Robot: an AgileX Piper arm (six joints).
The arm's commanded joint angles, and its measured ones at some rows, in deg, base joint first. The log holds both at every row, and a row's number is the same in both.
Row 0, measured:
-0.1, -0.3, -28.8, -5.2, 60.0, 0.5
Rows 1 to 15, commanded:
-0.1, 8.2, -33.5, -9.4, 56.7, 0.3
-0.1, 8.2, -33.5, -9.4, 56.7, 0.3
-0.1, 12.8, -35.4, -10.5, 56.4, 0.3
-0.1, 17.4, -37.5, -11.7, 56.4, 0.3
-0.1, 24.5, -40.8, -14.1, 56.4, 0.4
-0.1, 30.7, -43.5, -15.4, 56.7, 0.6
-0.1, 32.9, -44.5, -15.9, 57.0, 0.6
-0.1, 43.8, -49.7, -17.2, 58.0, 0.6
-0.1, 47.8, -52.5, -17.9, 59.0, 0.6
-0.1, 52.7, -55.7, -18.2, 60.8, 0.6
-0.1, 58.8, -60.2, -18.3, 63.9, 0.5
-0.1, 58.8, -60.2, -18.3, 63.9, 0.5
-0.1, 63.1, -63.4, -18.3, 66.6, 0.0
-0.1, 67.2, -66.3, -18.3, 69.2, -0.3
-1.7, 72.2, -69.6, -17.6, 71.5, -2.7
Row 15, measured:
-0.5, 68.1, -66.7, -17.6, 68.5, -0.5
